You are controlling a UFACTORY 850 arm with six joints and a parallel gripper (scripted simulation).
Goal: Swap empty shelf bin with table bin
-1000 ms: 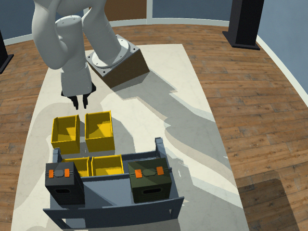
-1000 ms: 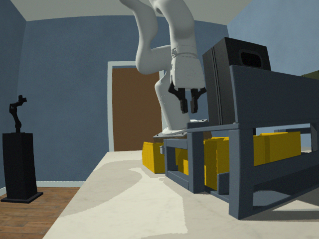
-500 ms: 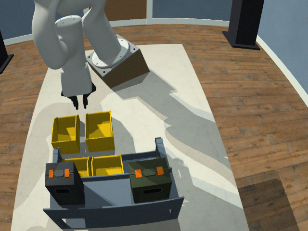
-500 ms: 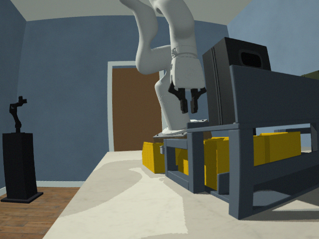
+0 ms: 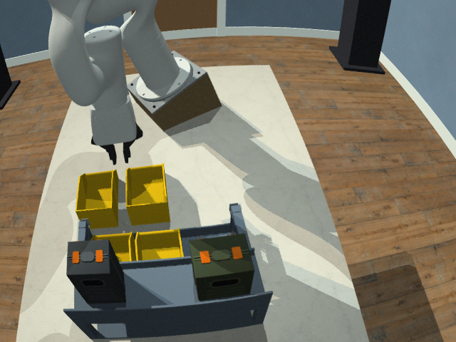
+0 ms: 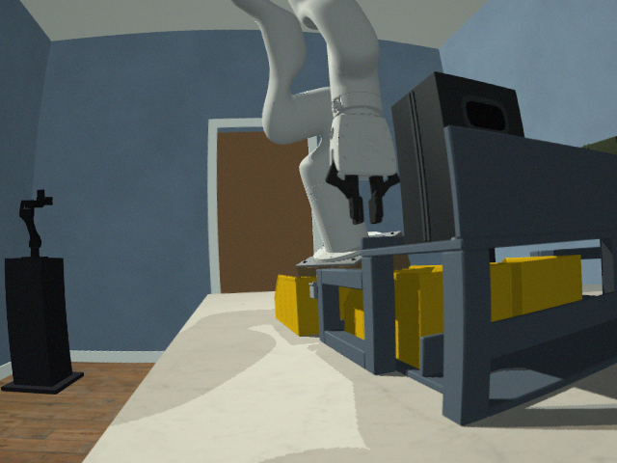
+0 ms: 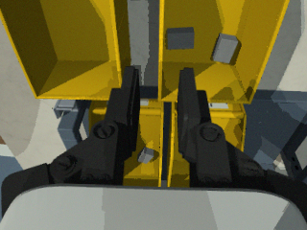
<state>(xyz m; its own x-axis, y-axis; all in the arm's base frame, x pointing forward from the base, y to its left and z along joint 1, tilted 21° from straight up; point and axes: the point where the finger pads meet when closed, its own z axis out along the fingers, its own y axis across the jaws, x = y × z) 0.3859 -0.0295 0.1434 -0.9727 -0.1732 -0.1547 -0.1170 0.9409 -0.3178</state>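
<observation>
The shelf lip is 160 mm below my hand, 110 mm ahead of it and 80 mm to the left of it. Round my hand: dark grey case 320 mm ahead, 10 mm to the right, 10 mm below; then green case 290 mm ahead, 220 mm to the left, 20 mm below.
</observation>
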